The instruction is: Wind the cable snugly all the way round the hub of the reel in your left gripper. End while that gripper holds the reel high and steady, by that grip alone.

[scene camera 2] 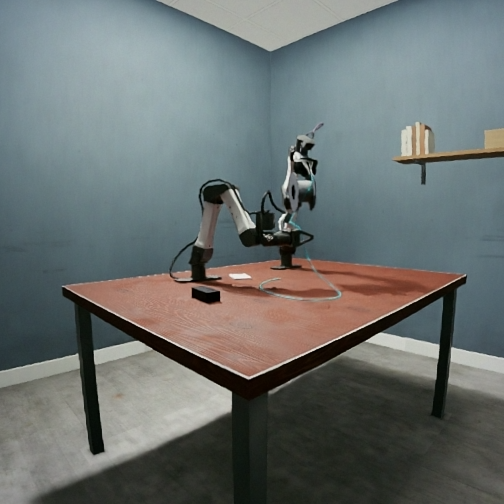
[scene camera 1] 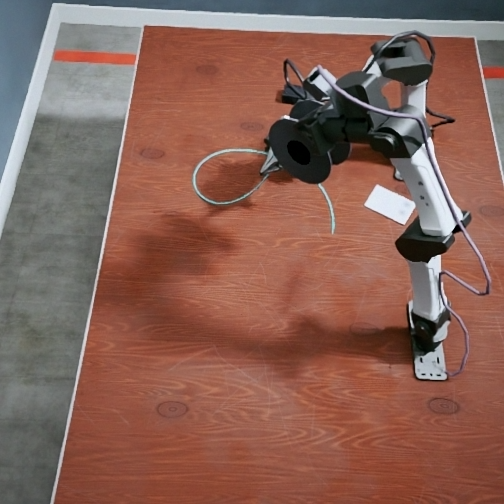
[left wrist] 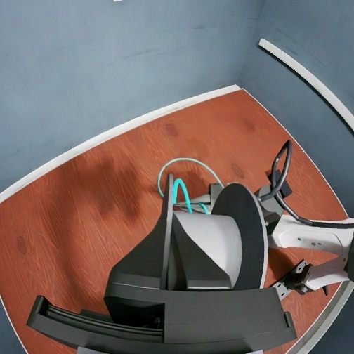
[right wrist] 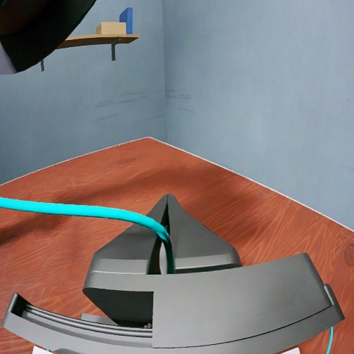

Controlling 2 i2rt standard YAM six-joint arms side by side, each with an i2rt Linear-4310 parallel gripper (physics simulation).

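Note:
The reel point(scene camera 1: 291, 162) point(scene camera 2: 304, 192) point(left wrist: 212, 239) point(right wrist: 37, 42) has dark flanges and a light grey hub. My left gripper point(left wrist: 167, 218) is shut on one flange and holds the reel above the table. My right gripper point(scene camera 1: 264, 169) point(right wrist: 168, 201) is lower, below the reel, shut on the turquoise cable point(scene camera 1: 194, 180) point(scene camera 2: 340, 295) point(left wrist: 183, 187) point(right wrist: 75, 209). The cable shows against the hub in scene camera 2 and arcs beyond it in the left wrist view. The hub face toward the left wrist camera is bare; its far side is hidden. More cable lies curved on the table.
A white card point(scene camera 1: 390, 204) point(scene camera 2: 240, 276) and a black box point(scene camera 1: 294, 95) point(scene camera 2: 205, 294) point(left wrist: 282, 184) lie on the table point(scene camera 1: 240, 390) point(scene camera 2: 200, 325). The right arm point(scene camera 2: 210, 220) reaches in below the reel. A wall shelf point(scene camera 2: 450, 155) point(right wrist: 100, 39) holds books and a box.

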